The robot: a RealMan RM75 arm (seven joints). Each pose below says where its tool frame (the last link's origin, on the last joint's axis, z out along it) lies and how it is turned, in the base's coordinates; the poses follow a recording.
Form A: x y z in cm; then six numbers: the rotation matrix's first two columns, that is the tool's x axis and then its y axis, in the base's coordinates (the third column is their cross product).
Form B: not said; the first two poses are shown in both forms.
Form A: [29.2, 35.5, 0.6, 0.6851, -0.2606, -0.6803, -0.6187, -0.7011, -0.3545]
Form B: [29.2, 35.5, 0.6, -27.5, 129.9, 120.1]
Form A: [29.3, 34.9, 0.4, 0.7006, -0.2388, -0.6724, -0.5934, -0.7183, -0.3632]
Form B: [29.3, 34.9, 0.4, -28.4, 130.2, 121.2]
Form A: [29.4, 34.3, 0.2, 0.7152, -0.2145, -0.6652, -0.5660, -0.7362, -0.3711]
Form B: [29.4, 34.3, 0.2, -29.2, 130.4, 122.6]
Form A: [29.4, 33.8, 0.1, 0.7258, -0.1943, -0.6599, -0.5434, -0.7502, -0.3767]
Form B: [29.4, 33.8, 0.1, -29.7, 130.5, 123.7]
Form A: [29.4, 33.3, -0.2, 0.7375, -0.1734, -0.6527, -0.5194, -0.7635, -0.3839]
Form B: [29.4, 33.3, -0.2, -30.5, 130.8, 124.8]
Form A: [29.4, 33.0, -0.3, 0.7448, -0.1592, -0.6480, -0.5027, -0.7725, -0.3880]
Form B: [29.4, 33.0, -0.3, -30.9, 130.9, 125.5]
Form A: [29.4, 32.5, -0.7, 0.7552, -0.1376, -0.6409, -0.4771, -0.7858, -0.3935]
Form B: [29.4, 32.5, -0.7, -31.5, 131.2, 126.7]
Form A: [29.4, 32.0, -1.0, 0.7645, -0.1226, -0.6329, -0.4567, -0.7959, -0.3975]
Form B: [29.4, 32.0, -1.0, -32.1, 131.6, 127.5]
